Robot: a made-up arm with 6 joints.
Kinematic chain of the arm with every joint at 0, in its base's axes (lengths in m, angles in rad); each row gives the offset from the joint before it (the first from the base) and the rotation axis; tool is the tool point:
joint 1: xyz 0 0 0.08 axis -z
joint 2: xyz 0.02 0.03 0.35 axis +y
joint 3: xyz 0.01 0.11 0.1 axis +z
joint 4: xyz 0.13 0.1 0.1 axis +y
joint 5: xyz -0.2 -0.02 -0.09 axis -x
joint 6: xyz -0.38 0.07 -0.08 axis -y
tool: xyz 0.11 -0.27 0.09
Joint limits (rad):
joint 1: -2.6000..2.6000
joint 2: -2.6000..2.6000
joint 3: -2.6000..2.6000
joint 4: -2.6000..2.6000
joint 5: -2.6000..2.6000
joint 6: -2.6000..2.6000
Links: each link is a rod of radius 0.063 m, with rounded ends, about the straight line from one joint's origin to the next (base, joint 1, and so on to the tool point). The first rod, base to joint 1, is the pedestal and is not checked.
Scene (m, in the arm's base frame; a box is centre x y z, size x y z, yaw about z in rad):
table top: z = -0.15
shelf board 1: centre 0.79 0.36 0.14 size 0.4 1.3 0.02 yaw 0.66
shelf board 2: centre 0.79 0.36 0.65 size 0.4 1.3 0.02 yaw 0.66
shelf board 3: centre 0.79 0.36 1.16 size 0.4 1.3 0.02 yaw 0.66
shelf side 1: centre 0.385 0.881 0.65 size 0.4 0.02 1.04 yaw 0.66
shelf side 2: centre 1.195 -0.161 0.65 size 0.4 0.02 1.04 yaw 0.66
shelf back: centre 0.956 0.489 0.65 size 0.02 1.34 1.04 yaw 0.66
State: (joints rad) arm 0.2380 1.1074 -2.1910 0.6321 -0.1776 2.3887
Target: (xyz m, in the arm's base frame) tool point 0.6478 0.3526 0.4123
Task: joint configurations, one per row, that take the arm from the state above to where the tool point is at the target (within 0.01 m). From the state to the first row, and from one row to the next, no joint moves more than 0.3 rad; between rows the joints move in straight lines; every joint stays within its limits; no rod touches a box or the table.
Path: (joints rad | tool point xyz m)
1: 0.3951 1.0091 -2.1540 0.4536 -0.1658 2.1663 | 0.6892 0.4592 0.4234
2: 0.5523 0.9107 -2.1170 0.2752 -0.1540 1.9439 | 0.6734 0.4054 0.4239
3: 0.7094 0.8124 -2.0800 0.0967 -0.1423 1.7215 | 0.6478 0.3526 0.4123

